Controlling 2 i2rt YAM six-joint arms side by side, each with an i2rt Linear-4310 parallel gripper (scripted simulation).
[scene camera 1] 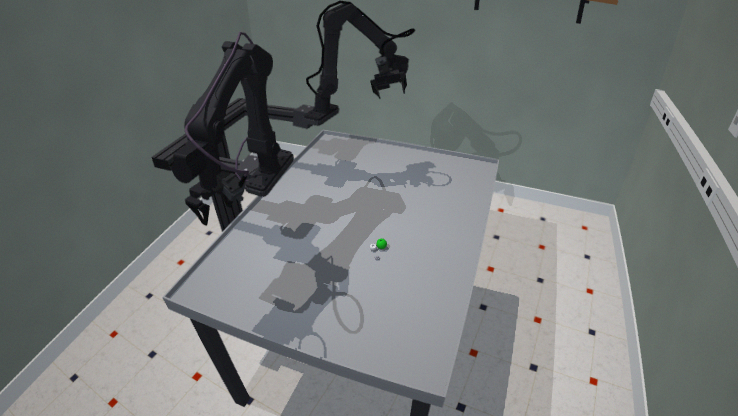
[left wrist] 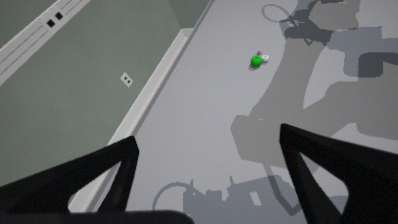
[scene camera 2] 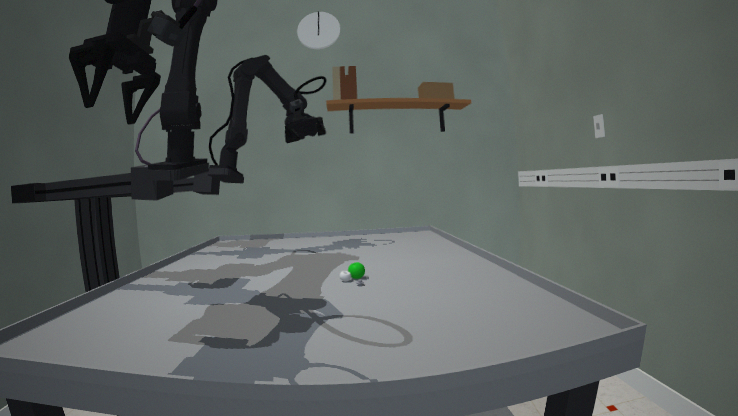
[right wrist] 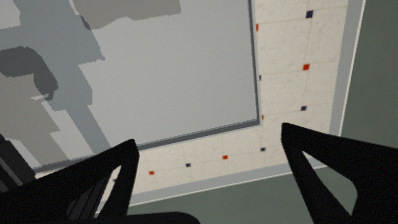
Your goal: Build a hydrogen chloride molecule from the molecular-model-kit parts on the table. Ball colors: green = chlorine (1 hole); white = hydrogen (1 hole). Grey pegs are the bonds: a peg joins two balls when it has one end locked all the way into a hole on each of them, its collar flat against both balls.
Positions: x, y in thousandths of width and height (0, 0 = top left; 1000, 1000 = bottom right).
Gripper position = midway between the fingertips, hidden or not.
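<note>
The left gripper (scene camera 2: 423, 326) is visible, and the same left gripper (left wrist: 516, 618) appears from its own wrist. The right gripper (scene camera 2: 151, 280) can be seen too, with further sightings of the right gripper (scene camera 1: 295, 518) and of the right gripper (right wrist: 519, 623).
</note>
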